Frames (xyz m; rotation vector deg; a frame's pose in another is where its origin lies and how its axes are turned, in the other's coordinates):
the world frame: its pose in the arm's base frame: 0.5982 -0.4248 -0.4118 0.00 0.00 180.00
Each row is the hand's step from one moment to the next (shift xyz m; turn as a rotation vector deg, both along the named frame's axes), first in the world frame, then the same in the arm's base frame.
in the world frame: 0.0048 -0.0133 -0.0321 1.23 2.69 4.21
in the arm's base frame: -0.0048 0.0133 -0.0321 -1.23 -2.69 4.21
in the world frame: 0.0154 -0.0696 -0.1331 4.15 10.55 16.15
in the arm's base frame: -0.0154 0.0696 -0.1331 -4.15 -10.55 16.15
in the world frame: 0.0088 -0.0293 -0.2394 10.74 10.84 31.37
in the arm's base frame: -0.0088 0.0293 -0.2394 -10.74 -10.84 31.37
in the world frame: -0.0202 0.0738 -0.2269 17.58 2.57 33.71
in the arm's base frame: 0.0202 -0.0738 -0.2269 -17.58 -2.57 33.71
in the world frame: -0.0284 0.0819 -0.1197 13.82 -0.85 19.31
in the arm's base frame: 0.0284 -0.0819 -0.1197 -13.82 0.85 19.31
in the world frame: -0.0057 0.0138 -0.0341 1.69 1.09 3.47
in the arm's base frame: 0.0057 -0.0138 -0.0341 -1.69 -1.09 3.47
